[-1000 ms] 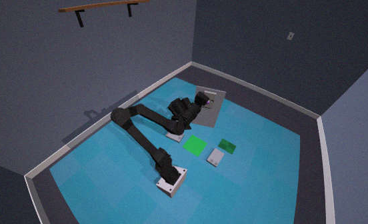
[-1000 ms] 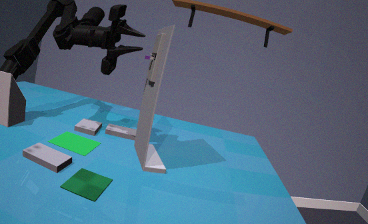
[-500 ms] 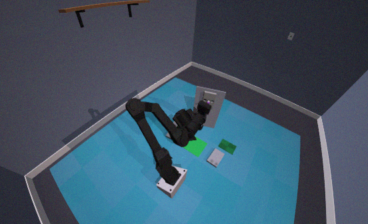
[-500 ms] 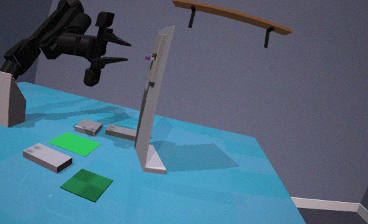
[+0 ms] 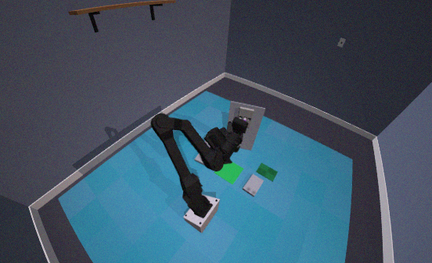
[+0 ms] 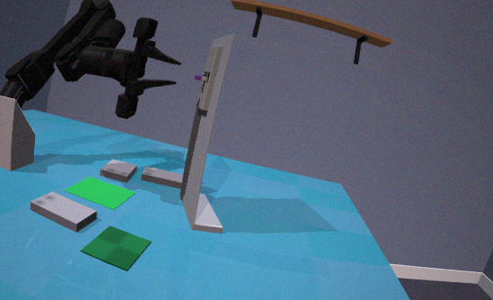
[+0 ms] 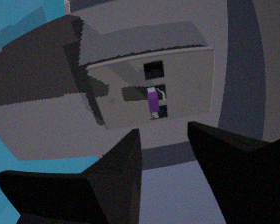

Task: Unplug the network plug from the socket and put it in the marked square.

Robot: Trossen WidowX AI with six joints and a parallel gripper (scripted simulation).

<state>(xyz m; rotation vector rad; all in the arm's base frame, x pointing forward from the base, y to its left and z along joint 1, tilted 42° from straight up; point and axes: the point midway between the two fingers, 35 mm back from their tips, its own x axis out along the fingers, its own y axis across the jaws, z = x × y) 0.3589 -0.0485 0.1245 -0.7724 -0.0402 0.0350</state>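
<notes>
Now: the network plug 5 cm ahead of my gripper tip and 2 cm to the left of it. Also, from my gripper tip: grey panel (7 cm ahead, 2 cm to the left, 10 cm below); then bright green marked square (12 cm behind, 2 cm to the right, 24 cm below).
</notes>
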